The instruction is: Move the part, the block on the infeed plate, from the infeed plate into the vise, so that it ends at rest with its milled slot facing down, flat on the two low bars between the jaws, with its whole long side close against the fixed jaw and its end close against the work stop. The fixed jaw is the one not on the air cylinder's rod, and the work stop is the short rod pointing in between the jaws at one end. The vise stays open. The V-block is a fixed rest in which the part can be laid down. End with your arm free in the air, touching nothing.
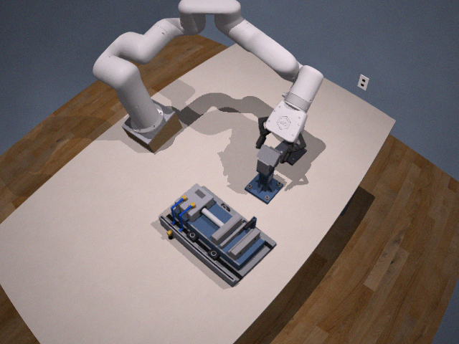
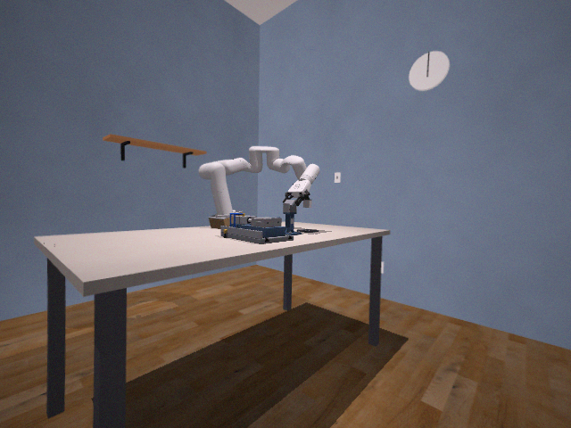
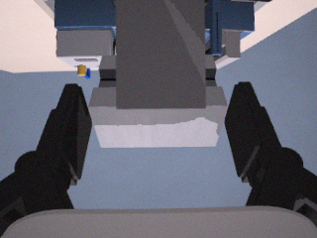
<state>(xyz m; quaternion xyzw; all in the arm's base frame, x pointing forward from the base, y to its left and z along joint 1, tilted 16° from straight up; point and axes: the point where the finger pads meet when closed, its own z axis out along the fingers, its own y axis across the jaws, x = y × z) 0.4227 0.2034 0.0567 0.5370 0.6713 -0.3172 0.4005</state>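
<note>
Right now my hand is 10 mm above the part. From my hand the other things lie so: white cylinder rod 30 mm ahead, 230 mm to the right, 90 mm below; blue post 110 mm ahead, 150 mm to the right, 110 mm below; work stop 110 mm ahead, 180 mm to the right, 80 mm below.
</note>
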